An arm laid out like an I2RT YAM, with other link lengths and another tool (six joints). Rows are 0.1 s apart.
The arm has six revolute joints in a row. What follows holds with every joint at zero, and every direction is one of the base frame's.
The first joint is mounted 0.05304 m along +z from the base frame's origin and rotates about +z.
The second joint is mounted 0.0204 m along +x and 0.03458 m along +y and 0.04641 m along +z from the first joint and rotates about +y.
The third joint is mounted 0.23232 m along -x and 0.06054 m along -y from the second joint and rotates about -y.
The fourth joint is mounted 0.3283 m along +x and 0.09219 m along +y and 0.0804 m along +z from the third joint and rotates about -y.
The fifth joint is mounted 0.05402 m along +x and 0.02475 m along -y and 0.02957 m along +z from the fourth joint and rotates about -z.
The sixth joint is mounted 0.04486 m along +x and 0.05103 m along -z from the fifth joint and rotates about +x.
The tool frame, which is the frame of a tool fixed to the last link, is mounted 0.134 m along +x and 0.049 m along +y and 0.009 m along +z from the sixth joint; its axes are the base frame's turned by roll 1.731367, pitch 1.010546 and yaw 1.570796 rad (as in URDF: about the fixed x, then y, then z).
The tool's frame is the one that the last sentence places.
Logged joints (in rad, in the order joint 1, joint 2, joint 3, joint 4, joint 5, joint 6), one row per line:
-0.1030, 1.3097, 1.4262, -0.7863, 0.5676, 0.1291
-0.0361, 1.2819, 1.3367, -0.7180, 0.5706, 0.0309
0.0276, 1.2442, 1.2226, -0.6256, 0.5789, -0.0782
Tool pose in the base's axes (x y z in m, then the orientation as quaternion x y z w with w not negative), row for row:
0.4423, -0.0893, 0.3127, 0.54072, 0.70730, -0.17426, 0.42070
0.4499, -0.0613, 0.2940, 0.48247, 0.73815, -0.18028, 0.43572
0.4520, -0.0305, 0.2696, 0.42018, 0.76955, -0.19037, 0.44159
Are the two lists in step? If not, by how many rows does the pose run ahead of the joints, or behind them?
The pose runs 1 row behind the joints: the pose in row i belongs to the joints in row i - 1.
